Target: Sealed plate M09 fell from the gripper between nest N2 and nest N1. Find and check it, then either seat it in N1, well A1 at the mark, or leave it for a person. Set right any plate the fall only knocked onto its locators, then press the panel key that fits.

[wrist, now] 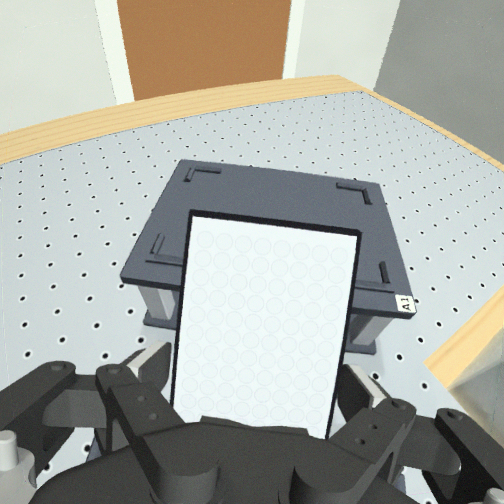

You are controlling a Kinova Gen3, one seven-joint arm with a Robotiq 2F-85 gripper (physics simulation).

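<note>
A sealed plate [265,310], white on top with a black rim, fills the middle of the wrist view. Faint well circles show through its smooth seal. It lies between my gripper's [255,367] two fingers, which stand wide open on either side and do not press on it. Its far end reaches over the dark grey nest [280,195], and it covers the nest's near edge. I cannot tell whether it rests tilted on the nest or floats above it. The nest has raised corner locators [357,191] and a small white A1 mark [405,303] at its near right corner.
The nest stands on short legs on a grey perforated table [75,200] with a wooden edge [200,100]. A second wooden edge [465,345] and a pale translucent box [482,390] are at the lower right. A brown door [200,40] is behind.
</note>
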